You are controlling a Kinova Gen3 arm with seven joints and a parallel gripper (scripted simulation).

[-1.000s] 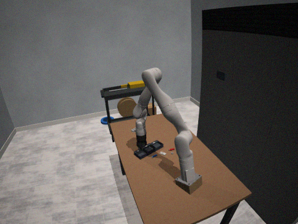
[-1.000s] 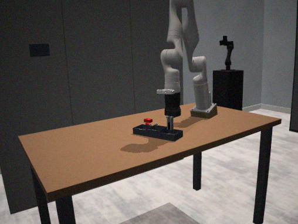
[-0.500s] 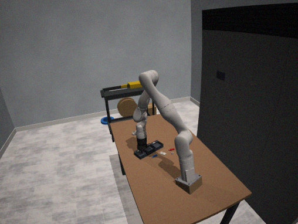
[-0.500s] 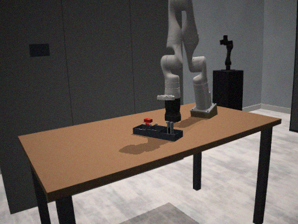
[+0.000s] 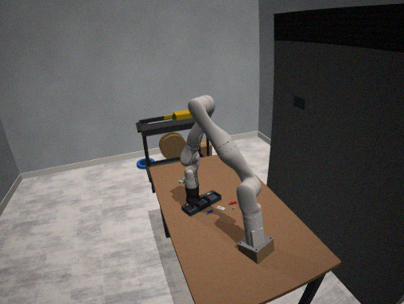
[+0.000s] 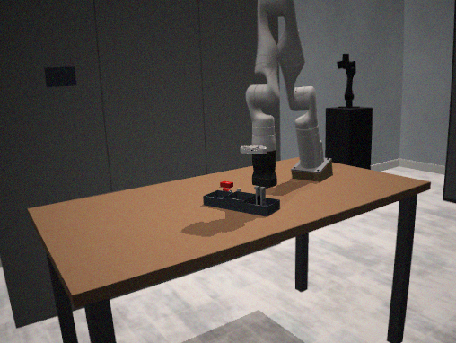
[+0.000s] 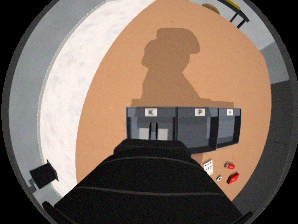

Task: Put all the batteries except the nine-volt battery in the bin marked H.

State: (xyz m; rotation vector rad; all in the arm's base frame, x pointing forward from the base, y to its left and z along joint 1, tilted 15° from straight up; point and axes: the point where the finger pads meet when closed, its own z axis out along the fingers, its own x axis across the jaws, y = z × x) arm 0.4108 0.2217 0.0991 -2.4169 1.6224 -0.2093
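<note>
Now: the red piece 2 cm behind my hand, 26 cm to the right of it and 3 cm below it. The rest, counted from my hand: blue battery 6 cm behind, 9 cm to the right, 3 cm below; then long bin 3 cm ahead, 7 cm to the right, 2 cm below; then white piece 4 cm behind, 17 cm to the right, 3 cm below.
</note>
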